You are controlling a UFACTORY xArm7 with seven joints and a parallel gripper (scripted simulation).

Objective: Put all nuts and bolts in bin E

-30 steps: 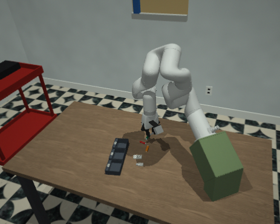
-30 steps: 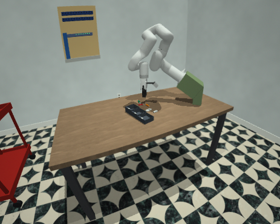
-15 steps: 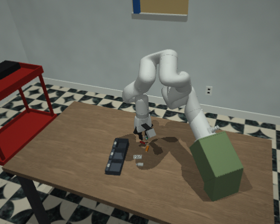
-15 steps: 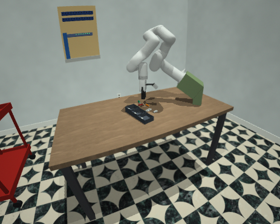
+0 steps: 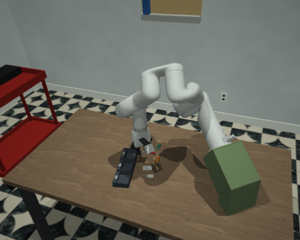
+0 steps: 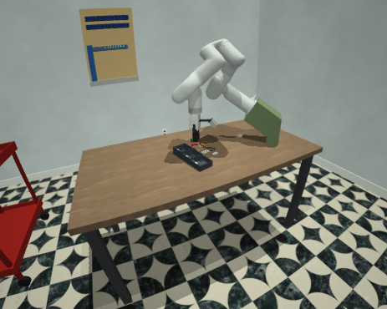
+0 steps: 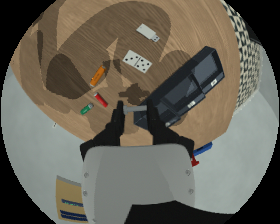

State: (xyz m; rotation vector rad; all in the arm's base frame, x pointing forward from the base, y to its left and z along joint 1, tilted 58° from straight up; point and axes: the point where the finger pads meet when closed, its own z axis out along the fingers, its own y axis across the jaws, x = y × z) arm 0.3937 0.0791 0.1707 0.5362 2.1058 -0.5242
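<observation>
Now: the bin 80 mm ahead of my hand, 70 mm to the left of it and 70 mm below it. Also, from my hand: white dotted tile 90 mm below, 40 mm to the left, 30 mm behind; orange piece 80 mm below, 80 mm behind, 30 mm to the right; grey bolt 20 mm below.
</observation>
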